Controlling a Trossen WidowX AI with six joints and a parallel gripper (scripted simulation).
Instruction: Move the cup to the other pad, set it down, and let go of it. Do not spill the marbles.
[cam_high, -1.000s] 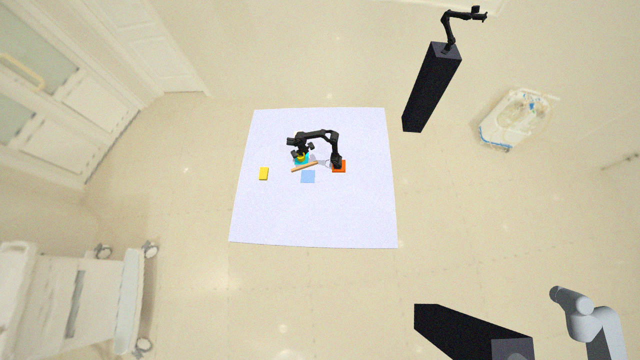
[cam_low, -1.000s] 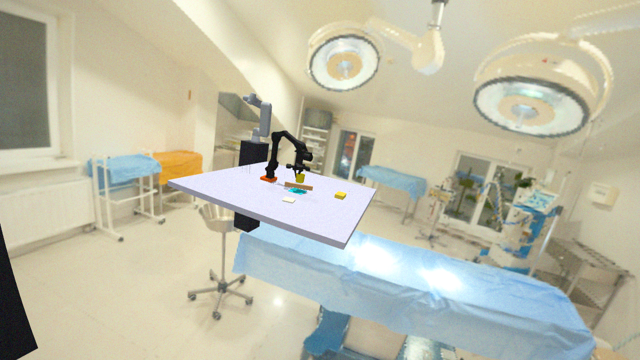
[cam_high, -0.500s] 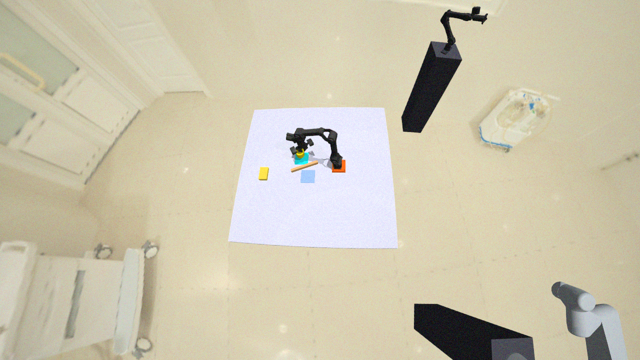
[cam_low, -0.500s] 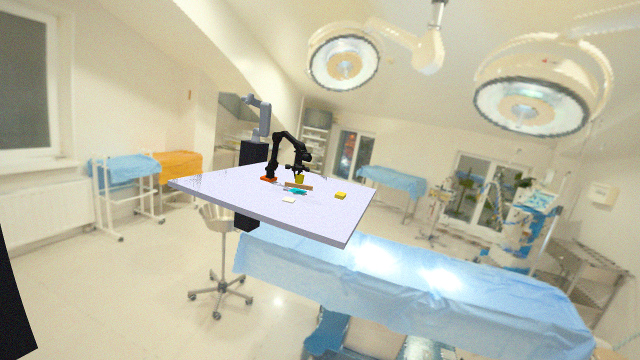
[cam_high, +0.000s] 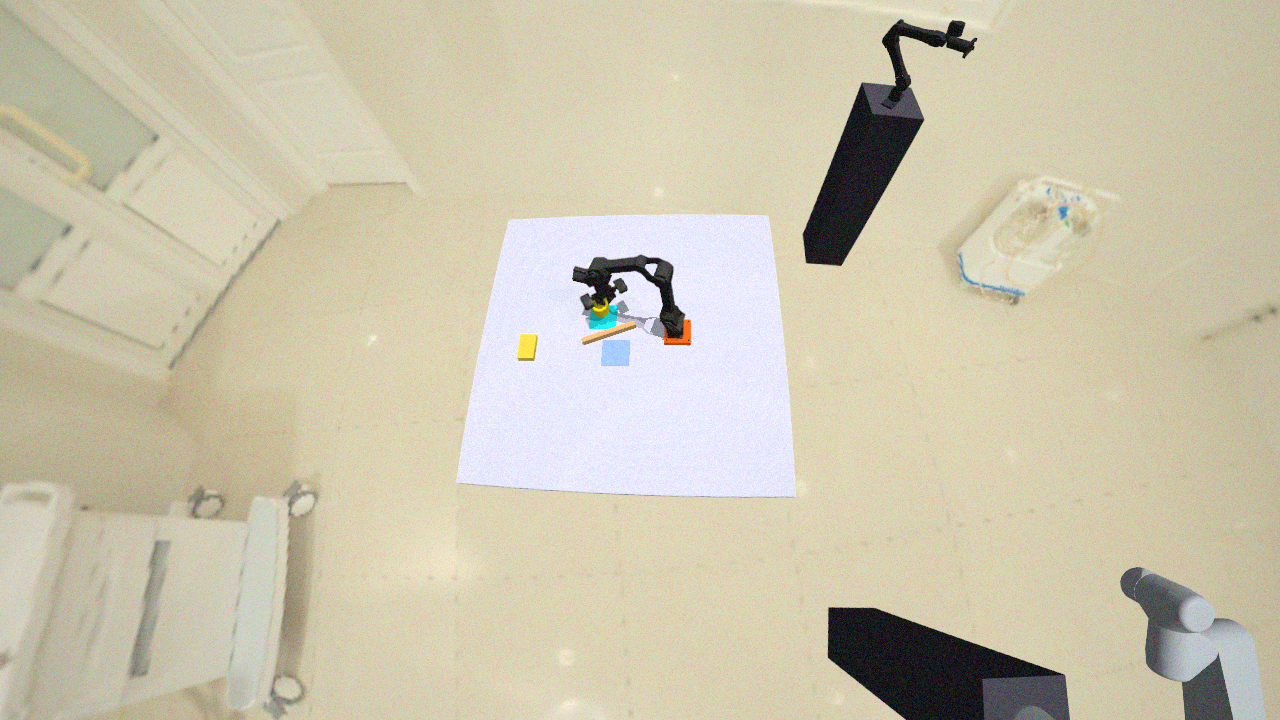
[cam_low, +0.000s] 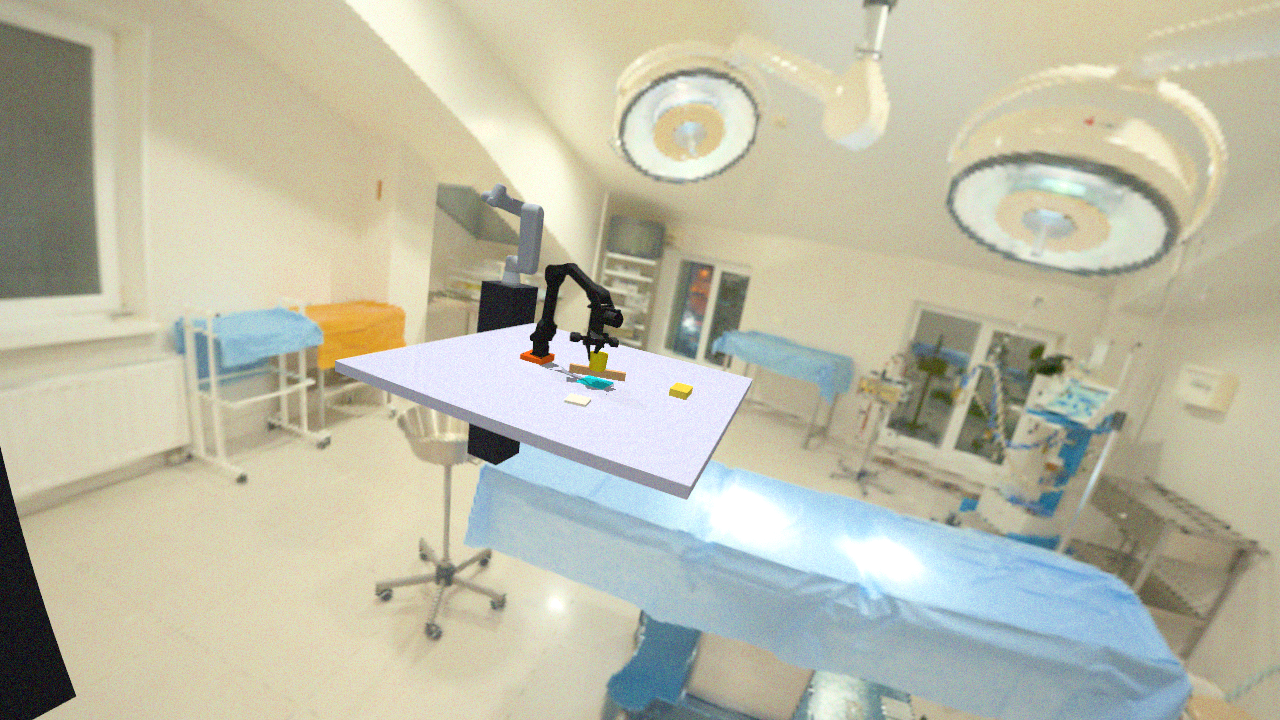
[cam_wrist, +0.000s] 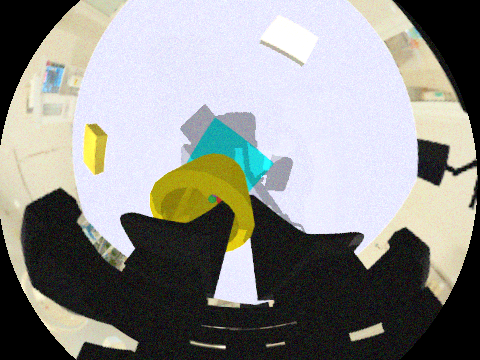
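Right now the teal pad is 20 mm ahead of my gripper tip, 20 mm to the left of it and 90 mm below it. From my gripper tip the other things lie so: light blue pad: 50 mm behind, 180 mm to the left, 90 mm below; then yellow cup: 20 mm ahead, 20 mm to the left; then wooden bar: 10 mm behind, 100 mm to the left, 80 mm below.
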